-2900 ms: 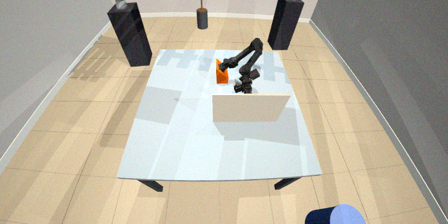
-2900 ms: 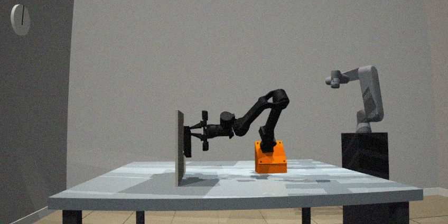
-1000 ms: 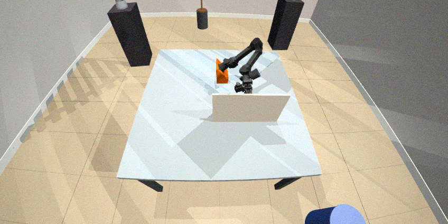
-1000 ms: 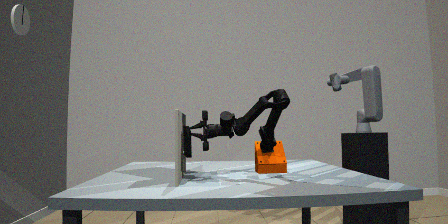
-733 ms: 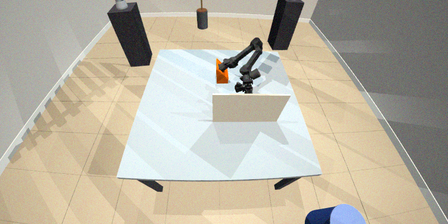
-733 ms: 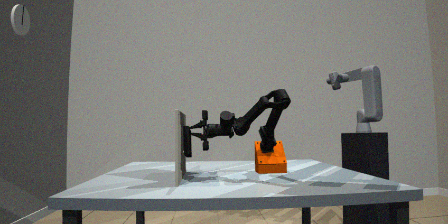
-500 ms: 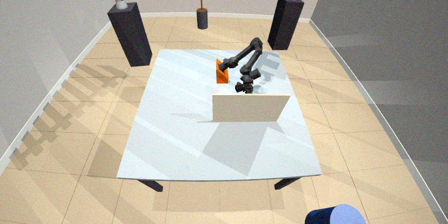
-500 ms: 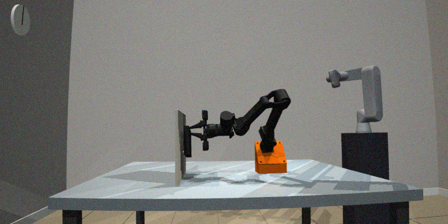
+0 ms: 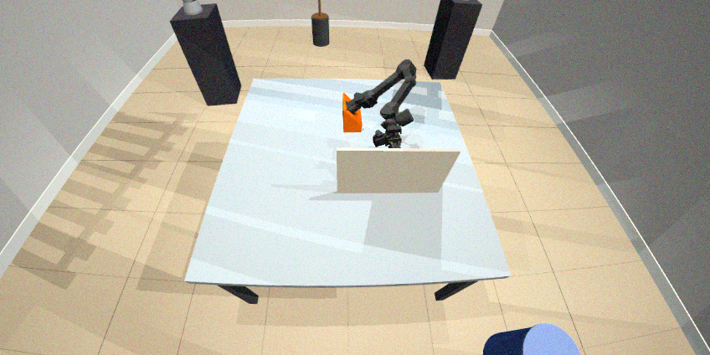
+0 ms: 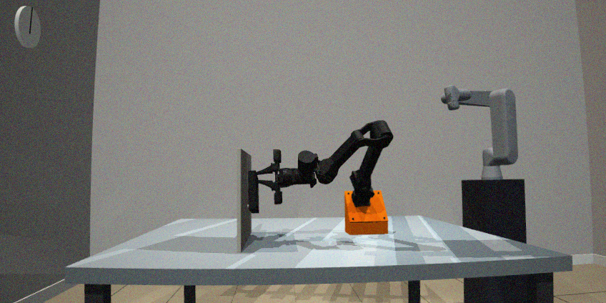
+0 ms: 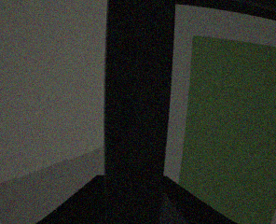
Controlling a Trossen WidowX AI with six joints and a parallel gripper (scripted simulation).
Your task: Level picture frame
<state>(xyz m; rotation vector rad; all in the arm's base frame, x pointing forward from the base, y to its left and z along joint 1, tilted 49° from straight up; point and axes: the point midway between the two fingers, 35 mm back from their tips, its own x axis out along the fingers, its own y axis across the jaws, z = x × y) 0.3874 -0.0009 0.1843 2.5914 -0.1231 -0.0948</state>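
Now: gripper tip 50 mm above the picture frame, 10 mm to the right of it and 10 mm short of it. Round my gripper tip: wall panel (70 mm below, 20 mm ahead).
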